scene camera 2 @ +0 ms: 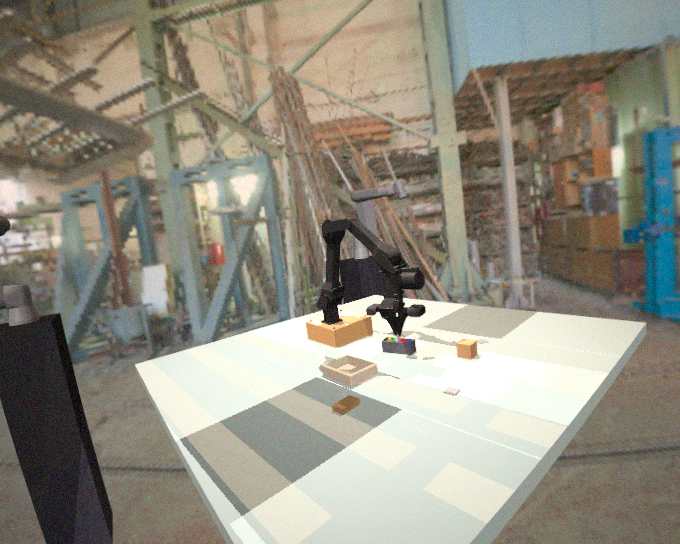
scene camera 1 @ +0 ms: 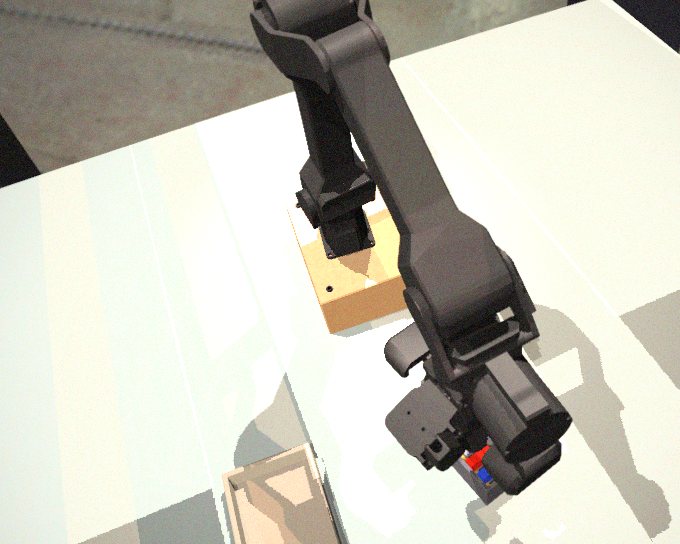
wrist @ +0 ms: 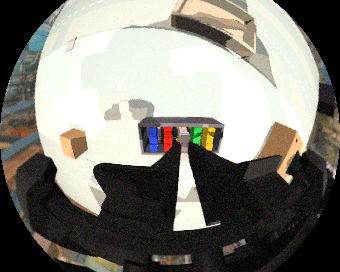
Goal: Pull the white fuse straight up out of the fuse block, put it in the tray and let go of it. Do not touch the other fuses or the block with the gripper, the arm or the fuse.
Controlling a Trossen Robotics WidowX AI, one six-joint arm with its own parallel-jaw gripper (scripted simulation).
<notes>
My gripper (scene camera 1: 468,437) carries a white fuse. I also see a tan tray (scene camera 2: 349,370).
My gripper shows as well in scene camera 2 (scene camera 2: 397,335) and in the wrist view (wrist: 183,145).
</notes>
